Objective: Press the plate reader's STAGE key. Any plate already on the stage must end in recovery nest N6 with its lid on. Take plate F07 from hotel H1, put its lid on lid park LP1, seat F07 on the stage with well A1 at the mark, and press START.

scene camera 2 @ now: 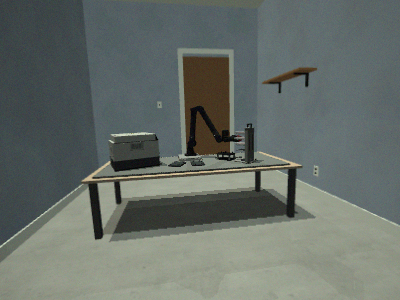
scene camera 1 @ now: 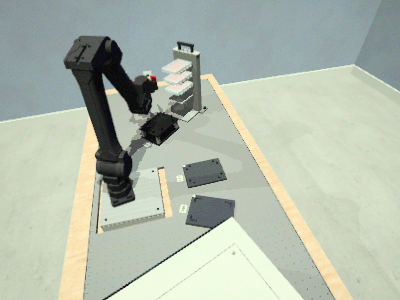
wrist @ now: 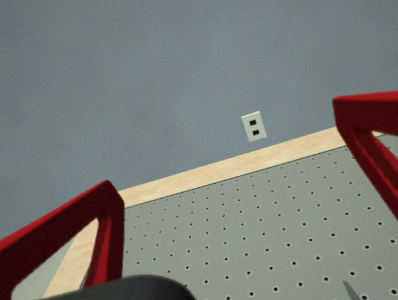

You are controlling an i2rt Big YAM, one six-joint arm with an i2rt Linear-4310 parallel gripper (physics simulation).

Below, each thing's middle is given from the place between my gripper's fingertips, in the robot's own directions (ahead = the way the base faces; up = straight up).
Scene:
I see my gripper 15 cm past the plate reader (scene camera 1: 174, 270), 111 cm to the left of it and 6 cm above it.

